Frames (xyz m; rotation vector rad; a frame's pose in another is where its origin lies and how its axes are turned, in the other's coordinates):
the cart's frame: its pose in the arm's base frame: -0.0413 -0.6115 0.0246 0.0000 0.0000 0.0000
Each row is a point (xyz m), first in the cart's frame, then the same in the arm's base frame.
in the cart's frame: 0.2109 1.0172 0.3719
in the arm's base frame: 0.1696 0.4057 0.3965
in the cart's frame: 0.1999 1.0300 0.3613
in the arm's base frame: 0.1586 0.4185 0.3859
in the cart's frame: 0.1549 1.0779 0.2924
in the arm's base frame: 0.1136 0.4664 0.3170
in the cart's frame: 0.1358 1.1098 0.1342
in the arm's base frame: 0.0945 0.4983 0.1588
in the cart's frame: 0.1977 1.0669 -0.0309
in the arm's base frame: 0.1564 0.4554 -0.0063
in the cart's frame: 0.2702 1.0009 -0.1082
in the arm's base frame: 0.2289 0.3894 -0.0836
